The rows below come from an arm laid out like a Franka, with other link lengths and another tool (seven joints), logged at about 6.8 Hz.
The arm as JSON. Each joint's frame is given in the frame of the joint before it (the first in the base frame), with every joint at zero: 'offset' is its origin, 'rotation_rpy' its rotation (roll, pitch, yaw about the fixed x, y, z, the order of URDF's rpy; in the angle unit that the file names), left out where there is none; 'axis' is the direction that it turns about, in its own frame. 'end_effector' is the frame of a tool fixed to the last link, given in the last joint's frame.
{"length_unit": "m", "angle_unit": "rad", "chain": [
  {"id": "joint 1", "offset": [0.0, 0.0, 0.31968], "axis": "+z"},
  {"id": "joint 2", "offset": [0.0, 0.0, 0.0], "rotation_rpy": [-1.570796, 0.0, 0.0], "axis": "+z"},
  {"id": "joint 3", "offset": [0.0, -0.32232, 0.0], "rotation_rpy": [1.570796, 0.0, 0.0], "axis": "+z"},
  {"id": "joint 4", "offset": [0.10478, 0.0, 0.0], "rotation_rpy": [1.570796, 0.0, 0.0], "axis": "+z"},
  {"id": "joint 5", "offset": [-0.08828, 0.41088, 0.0], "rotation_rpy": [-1.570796, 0.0, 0.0], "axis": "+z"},
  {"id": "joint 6", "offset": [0.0, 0.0, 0.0], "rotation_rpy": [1.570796, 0.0, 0.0], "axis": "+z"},
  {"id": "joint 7", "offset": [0.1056, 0.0, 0.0], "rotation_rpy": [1.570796, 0.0, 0.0], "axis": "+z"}
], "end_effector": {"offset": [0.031, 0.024, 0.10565], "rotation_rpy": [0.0, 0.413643, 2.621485]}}
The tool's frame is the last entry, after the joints.
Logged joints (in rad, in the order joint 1, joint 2, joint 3, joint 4, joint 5, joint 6, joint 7), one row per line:
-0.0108, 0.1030, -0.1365, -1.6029, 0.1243, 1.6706, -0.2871
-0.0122, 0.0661, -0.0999, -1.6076, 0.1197, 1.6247, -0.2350
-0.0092, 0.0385, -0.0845, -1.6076, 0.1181, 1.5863, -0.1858
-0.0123, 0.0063, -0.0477, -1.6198, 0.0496, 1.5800, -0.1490
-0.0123, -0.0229, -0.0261, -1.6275, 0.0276, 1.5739, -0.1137
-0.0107, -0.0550, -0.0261, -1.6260, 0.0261, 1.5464, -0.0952
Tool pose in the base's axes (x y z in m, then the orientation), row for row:
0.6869, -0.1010, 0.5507, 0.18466, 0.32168, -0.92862, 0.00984
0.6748, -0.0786, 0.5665, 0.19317, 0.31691, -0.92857, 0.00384
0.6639, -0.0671, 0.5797, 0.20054, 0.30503, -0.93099, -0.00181
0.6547, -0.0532, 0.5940, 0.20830, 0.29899, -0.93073, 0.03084
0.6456, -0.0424, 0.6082, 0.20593, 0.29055, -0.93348, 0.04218
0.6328, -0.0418, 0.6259, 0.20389, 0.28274, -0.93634, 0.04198
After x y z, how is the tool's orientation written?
As a quaternion, w x y z.
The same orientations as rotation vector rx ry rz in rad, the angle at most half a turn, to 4 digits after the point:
0.9067, -2.6174, 0.0277
0.8891, -2.6052, 0.0108
0.8524, -2.6017, -0.0051
0.8321, -2.5902, 0.0858
0.8096, -2.6011, 0.1175
0.7887, -2.6119, 0.1171

